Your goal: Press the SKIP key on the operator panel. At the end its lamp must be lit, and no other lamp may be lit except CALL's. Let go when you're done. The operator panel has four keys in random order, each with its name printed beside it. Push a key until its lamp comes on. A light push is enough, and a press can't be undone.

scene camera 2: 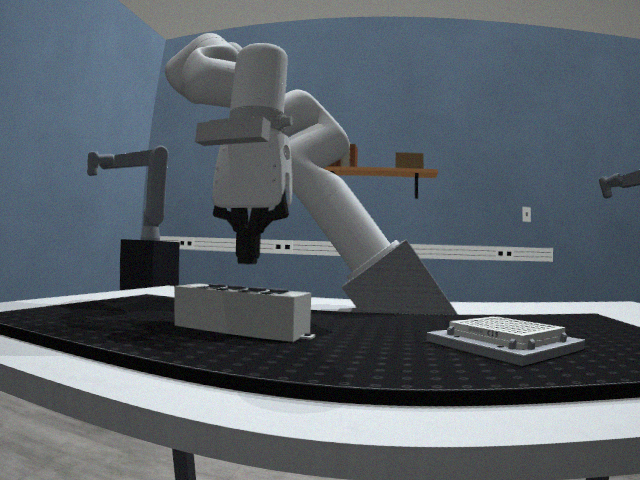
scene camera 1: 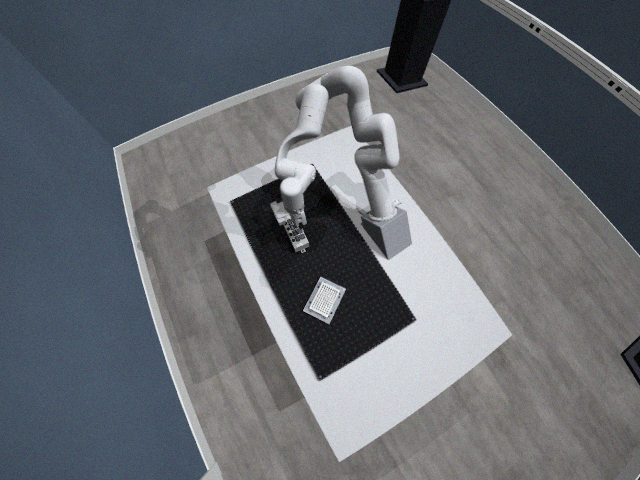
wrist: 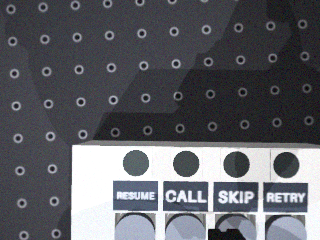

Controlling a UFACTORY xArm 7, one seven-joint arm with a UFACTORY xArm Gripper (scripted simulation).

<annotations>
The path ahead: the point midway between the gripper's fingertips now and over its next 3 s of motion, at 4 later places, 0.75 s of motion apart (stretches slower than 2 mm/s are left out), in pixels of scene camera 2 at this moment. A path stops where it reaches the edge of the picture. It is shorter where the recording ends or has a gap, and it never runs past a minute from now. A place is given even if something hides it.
My gripper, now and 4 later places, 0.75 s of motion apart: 247,263; 239,241; 238,258; 238,270; 237,281
</annotations>
